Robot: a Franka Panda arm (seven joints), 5 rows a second.
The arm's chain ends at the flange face. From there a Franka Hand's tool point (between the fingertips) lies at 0.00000 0.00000 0.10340 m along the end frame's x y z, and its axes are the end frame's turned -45 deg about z.
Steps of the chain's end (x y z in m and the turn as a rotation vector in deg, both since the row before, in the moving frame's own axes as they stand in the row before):
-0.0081 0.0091 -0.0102 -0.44 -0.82 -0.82
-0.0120 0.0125 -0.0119 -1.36 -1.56 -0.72
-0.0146 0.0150 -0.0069 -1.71 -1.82 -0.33
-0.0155 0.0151 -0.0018 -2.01 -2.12 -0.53
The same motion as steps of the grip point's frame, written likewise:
-0.0138 0.0002 -0.0102 0.27 -0.89 -0.82
-0.0211 0.0001 -0.0120 0.14 -2.06 -0.72
-0.0254 0.0002 -0.0070 0.08 -2.50 -0.33
-0.0269 -0.0004 -0.0019 0.08 -2.92 -0.53

